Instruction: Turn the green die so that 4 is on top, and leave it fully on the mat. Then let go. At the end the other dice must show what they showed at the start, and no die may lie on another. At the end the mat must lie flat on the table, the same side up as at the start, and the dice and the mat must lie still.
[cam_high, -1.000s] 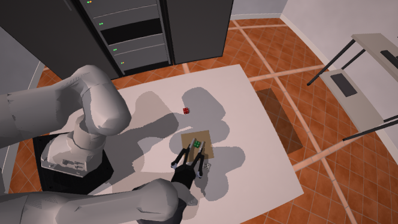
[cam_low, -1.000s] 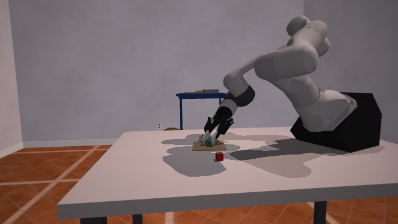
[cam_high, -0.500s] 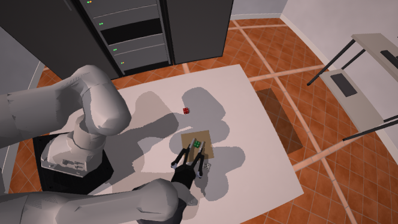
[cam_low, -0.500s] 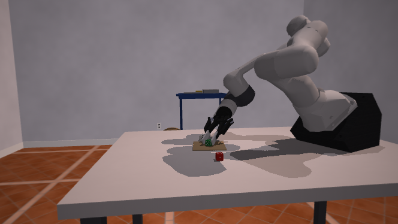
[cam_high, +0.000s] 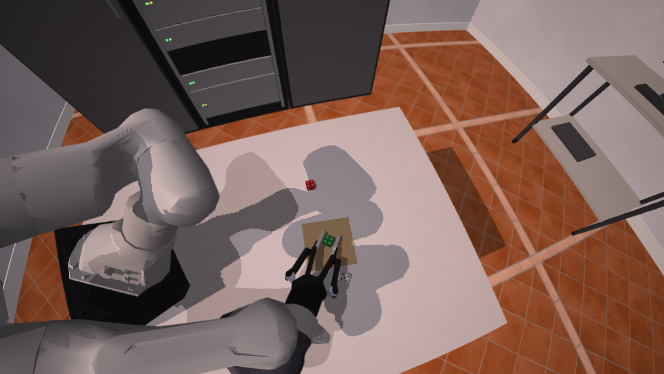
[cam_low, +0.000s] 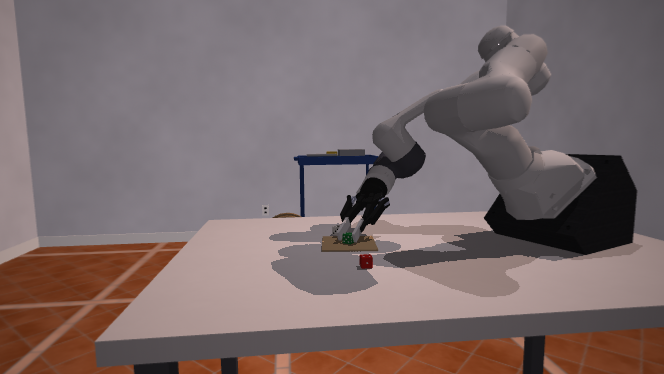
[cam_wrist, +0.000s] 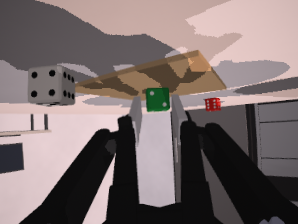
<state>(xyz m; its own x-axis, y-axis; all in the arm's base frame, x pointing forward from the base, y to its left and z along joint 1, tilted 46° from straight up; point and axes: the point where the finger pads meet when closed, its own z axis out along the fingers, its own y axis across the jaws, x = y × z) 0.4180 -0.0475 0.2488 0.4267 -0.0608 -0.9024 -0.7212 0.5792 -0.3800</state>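
My hand is 2 cm to the right of the green die and 2 cm above it. Round my hand: white die (4 cm ahead, 9 cm to the right, 2 cm below); then tan mat (1 cm ahead, 1 cm to the left, 3 cm below); then red die (5 cm behind, 20 cm to the left, 2 cm below).
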